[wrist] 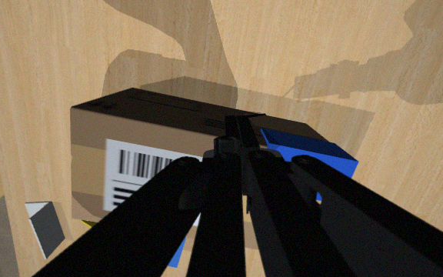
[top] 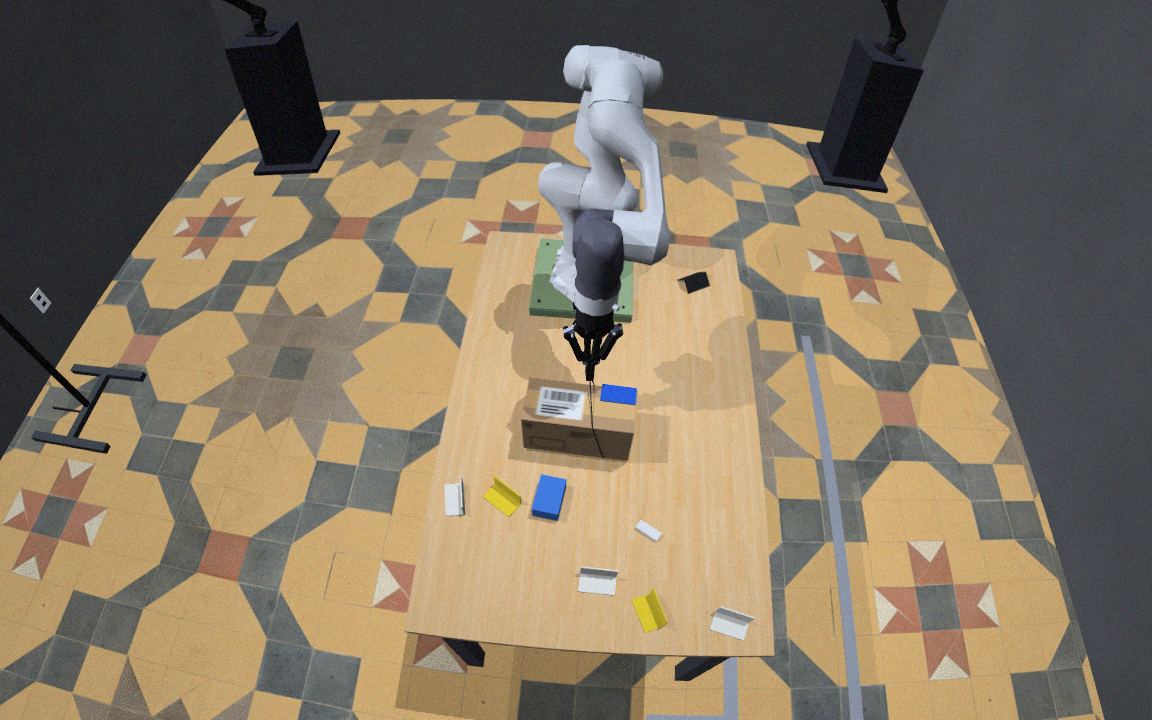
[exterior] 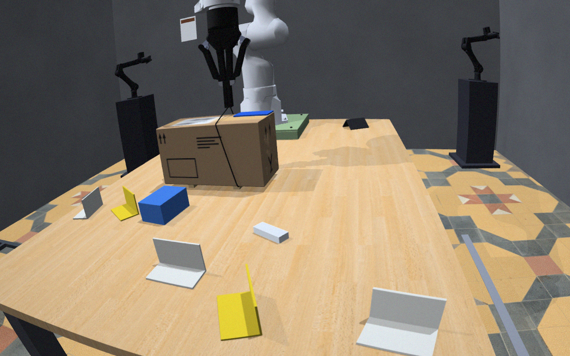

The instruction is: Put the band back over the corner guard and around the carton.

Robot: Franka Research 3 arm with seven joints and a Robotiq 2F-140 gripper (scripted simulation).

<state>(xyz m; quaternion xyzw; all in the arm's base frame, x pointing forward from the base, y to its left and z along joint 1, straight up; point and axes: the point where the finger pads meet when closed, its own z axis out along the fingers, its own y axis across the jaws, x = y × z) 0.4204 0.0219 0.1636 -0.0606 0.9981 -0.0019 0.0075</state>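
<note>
Now: hand 70 mm to the right of the blue corner guard, 60 mm above it and 30 mm short of it. From my hand the other things lie so: brown carton: 120 mm below, 70 mm ahead, 20 mm to the right; then blue block: 240 mm ahead, 180 mm below, 80 mm to the right; then yellow angle: 240 mm ahead, 180 mm to the right, 180 mm below.
</note>
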